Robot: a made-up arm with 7 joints. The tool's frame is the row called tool. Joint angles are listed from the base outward. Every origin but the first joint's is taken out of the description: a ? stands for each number. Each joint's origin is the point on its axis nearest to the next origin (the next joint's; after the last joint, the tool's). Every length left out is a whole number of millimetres.
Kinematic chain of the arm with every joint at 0, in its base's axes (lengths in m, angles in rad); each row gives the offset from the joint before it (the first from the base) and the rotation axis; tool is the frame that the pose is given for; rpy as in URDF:
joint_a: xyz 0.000 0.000 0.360 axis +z
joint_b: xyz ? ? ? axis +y
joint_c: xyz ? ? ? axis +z
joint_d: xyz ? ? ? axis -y
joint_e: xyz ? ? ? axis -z
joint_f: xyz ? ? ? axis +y
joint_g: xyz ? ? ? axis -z
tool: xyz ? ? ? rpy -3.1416 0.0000 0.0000
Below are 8 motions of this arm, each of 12 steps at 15 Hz.
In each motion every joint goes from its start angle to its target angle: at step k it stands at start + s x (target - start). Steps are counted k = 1, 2, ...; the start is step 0. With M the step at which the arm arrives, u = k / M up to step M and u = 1 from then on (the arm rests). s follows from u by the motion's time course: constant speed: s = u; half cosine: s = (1 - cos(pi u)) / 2; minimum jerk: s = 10 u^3 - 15 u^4 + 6 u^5.
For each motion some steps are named. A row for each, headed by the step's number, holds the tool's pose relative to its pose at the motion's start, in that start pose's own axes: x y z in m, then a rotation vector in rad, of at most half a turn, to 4 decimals.
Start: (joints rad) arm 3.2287 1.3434 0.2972 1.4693 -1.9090 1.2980 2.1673
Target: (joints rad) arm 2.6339 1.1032 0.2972 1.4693 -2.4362 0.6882 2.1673
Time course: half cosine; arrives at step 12
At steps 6, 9, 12:
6: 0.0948 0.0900 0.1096 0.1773 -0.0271 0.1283
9: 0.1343 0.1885 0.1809 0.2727 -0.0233 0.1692
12: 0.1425 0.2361 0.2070 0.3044 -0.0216 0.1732

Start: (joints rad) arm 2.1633 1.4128 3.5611 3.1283 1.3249 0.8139 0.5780
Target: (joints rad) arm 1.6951 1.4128 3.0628 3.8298 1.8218 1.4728 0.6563
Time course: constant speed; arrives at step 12
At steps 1, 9, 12:
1: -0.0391 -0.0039 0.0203 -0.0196 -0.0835 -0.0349
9: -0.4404 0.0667 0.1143 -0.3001 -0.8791 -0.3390
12: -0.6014 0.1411 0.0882 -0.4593 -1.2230 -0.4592

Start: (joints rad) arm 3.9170 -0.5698 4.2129 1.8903 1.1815 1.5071 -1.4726
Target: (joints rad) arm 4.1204 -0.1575 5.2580 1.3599 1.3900 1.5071 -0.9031
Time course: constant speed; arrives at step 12
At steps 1, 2, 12:
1: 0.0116 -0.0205 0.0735 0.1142 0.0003 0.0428
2: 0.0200 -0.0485 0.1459 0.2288 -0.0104 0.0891
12: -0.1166 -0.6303 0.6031 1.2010 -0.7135 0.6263

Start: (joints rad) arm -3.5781 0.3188 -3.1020 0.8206 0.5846 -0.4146 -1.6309
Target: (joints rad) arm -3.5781 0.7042 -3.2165 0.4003 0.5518 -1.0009 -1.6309
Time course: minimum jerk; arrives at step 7
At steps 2, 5, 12:
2: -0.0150 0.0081 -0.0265 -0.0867 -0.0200 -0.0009
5: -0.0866 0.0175 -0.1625 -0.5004 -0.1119 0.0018
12: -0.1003 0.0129 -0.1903 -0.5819 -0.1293 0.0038

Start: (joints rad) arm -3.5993 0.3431 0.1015 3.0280 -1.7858 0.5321 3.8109
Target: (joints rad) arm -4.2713 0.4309 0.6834 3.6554 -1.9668 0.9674 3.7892
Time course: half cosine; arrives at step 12
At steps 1, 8, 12:
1: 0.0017 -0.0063 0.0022 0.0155 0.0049 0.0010
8: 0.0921 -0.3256 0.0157 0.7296 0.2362 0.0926
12: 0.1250 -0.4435 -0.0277 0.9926 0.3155 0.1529

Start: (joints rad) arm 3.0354 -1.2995 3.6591 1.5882 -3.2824 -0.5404 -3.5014
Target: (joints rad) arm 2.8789 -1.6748 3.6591 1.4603 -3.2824 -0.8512 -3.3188
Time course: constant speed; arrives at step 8
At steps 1, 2, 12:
1: -0.0253 0.0031 0.0186 0.0505 -0.0737 0.0556
2: -0.0505 0.0043 0.0358 0.1018 -0.1472 0.1097
12: -0.1912 -0.0228 0.1121 0.4252 -0.5902 0.3904

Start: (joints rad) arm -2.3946 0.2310 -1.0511 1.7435 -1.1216 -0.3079 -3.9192
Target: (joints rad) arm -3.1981 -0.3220 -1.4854 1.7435 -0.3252 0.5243 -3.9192
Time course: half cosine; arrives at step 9
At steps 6, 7, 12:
6: 0.5772 0.1495 -0.5154 -0.2609 1.4318 0.8141
7: 0.5954 0.1631 -0.6595 -0.2290 1.6360 0.9970
12: 0.5870 0.1702 -0.7853 -0.1727 1.7932 1.1675

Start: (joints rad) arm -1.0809 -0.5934 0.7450 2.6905 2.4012 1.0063 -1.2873
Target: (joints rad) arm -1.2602 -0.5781 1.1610 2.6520 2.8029 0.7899 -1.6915
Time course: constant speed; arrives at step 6
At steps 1, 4, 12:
1: -0.0183 0.0107 -0.0003 -0.0152 0.0725 0.0181
4: -0.0794 0.0418 -0.0048 -0.1088 0.2660 0.0888
12: -0.1248 0.0600 -0.0099 -0.2043 0.3685 0.1495

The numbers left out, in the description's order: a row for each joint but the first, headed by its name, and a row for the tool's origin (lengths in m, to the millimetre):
joint_b: 0.000 0.000 0.000
joint_c: 0.000 0.000 0.368
joint_d: 0.077 0.000 0.000
joint_e: 0.093 0.000 -0.409
joint_f: 0.000 0.000 0.000
joint_g: 0.083 0.000 -0.106
tool: 0.000 0.000 0.000

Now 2 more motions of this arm.
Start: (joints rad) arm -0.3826 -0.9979 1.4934 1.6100 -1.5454 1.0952 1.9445
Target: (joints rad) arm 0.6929 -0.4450 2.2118 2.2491 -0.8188 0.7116 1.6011
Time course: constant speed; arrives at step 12
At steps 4, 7, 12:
4: 0.2847 0.0345 -0.2193 0.5369 -0.3659 0.5089
7: 0.4921 0.2131 -0.3340 1.0292 -0.6070 0.8601
12: 0.6642 0.6737 -0.2945 1.9658 -0.9459 1.3933

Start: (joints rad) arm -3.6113 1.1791 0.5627 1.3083 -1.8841 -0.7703 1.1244
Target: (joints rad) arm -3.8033 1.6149 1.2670 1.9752 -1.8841 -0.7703 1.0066
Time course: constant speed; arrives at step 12
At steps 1, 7, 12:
1: 0.0229 0.0016 0.0056 0.0195 0.0646 -0.0309
7: 0.1657 0.0187 -0.0286 0.0582 0.5216 -0.1686
12: 0.2494 0.0604 -0.1524 -0.0273 0.9607 -0.2107

